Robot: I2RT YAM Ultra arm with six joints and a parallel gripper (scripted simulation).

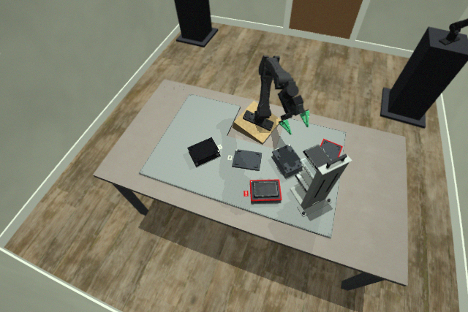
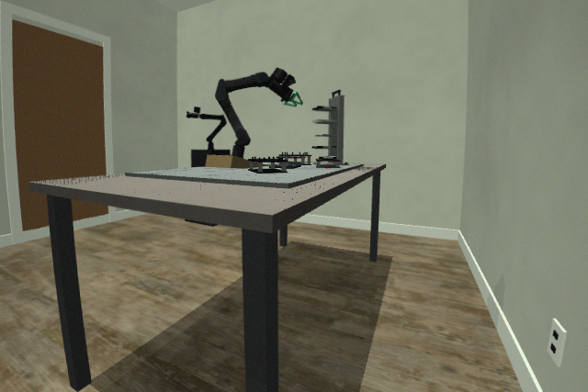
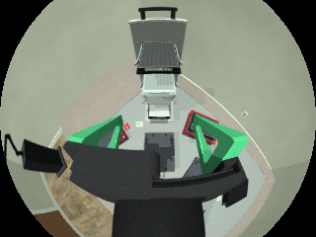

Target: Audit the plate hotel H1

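Now: hand 12 cm short of the pale plate labelled G51, 13 cm to the right of it and 9 cm above it.
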